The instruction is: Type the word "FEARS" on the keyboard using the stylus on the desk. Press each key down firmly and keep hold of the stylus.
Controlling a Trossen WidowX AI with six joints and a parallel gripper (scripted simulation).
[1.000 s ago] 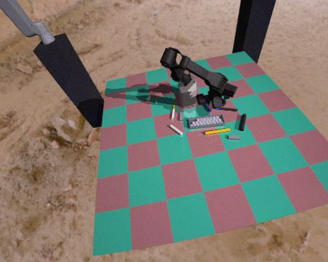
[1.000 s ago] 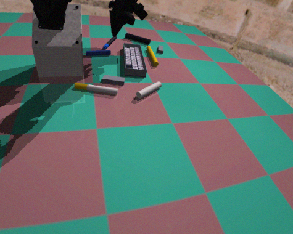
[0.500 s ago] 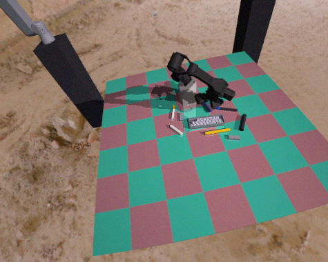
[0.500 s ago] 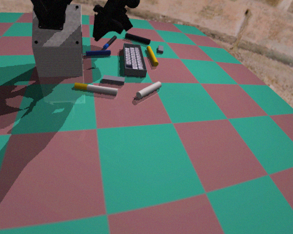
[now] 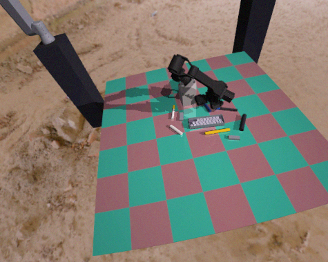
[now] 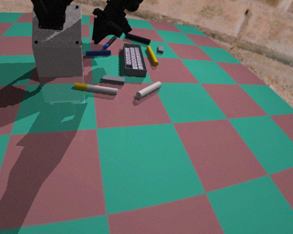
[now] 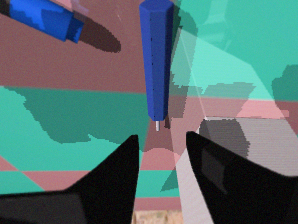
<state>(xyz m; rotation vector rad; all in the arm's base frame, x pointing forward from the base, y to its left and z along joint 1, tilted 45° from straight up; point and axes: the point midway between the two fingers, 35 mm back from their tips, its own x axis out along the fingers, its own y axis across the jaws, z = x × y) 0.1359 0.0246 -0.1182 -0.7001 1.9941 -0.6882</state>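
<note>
My gripper tip is 4 cm above the blue stylus and 2 cm past it. The rest, counted from my gripper tip: yellow pen 23 cm ahead, 4 cm below, 1 cm to the left; then blue-tipped dark pen 9 cm to the left, 6 cm ahead, 4 cm below; then white-and-yellow pen 22 cm to the right, 4 cm below, 1 cm behind.
</note>
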